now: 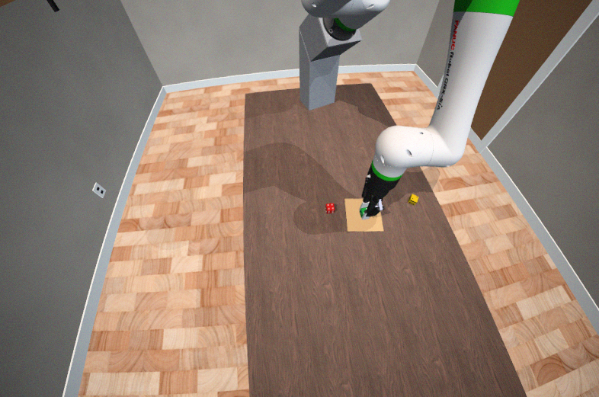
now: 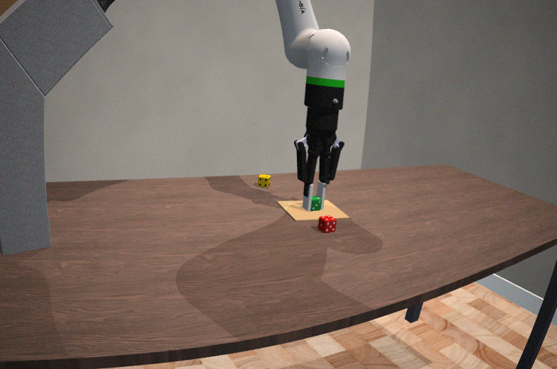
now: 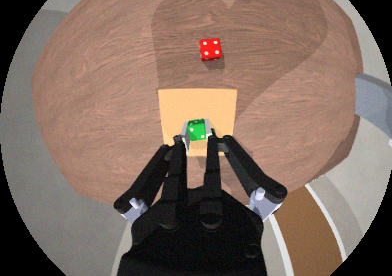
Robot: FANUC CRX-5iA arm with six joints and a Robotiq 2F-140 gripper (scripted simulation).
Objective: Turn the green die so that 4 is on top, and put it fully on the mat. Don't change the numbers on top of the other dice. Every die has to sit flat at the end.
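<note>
The green die lies 2 cm below my hand. The rest, counted from my hand: tan mat 4 cm below; then yellow die 5 cm behind, 22 cm to the left, 2 cm below; then red die 2 cm behind, 13 cm to the right, 2 cm below.
</note>
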